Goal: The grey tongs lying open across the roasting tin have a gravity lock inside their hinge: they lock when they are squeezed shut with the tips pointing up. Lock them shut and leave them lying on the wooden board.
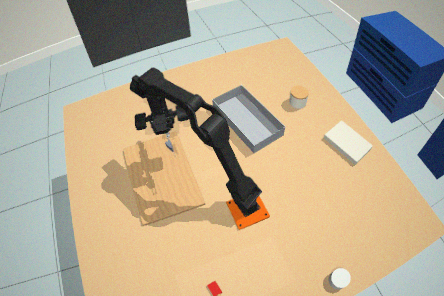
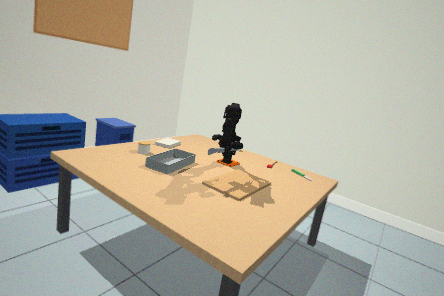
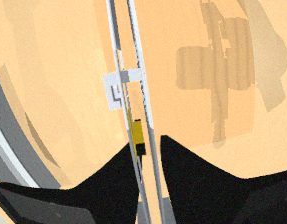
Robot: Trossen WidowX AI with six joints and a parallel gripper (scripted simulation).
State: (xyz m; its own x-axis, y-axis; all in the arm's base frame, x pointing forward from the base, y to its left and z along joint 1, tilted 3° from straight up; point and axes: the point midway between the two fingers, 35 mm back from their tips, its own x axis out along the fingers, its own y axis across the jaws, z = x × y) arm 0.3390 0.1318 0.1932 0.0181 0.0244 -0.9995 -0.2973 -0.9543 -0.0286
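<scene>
The yellow lock piece lies 3 cm behind my gripper tip and 4 cm above it. Also, from my gripper tip: grey roasting tin 35 cm to the right, 12 cm below; then wooden board 6 cm behind, 8 cm to the left, 14 cm below; then tan-topped cylinder 3 cm behind, 61 cm to the right, 12 cm below.
</scene>
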